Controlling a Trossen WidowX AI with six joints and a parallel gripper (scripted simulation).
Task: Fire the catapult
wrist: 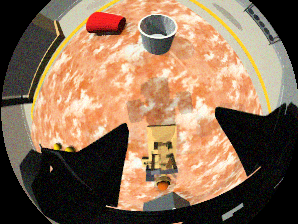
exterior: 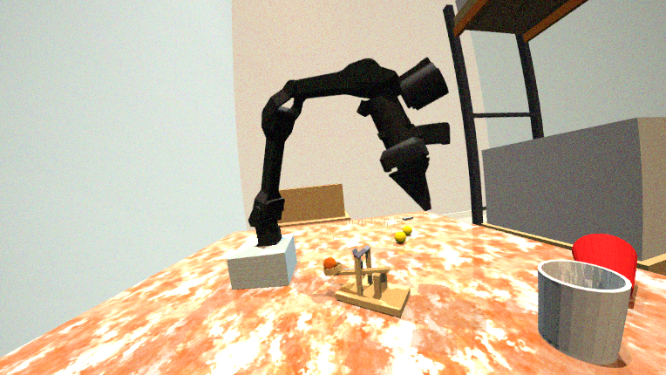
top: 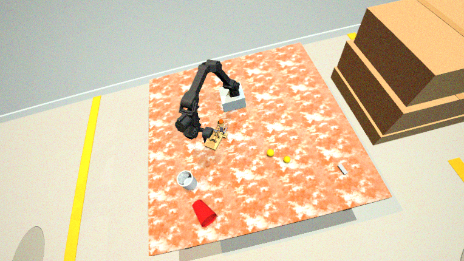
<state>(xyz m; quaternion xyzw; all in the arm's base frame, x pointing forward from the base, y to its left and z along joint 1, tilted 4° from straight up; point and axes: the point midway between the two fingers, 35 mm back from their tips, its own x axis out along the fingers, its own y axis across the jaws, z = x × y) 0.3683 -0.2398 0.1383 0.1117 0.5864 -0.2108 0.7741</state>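
My gripper tip is now 19 cm past the orange ball, 14 cm above it and 13 cm to the right of it. Also, from my gripper tip: white mug (17 cm below, 16 cm ahead, 11 cm to the right); small grey block (76 cm to the left, 25 cm ahead, 19 cm below); wooden catapult (15 cm below, 13 cm behind, 11 cm to the left).
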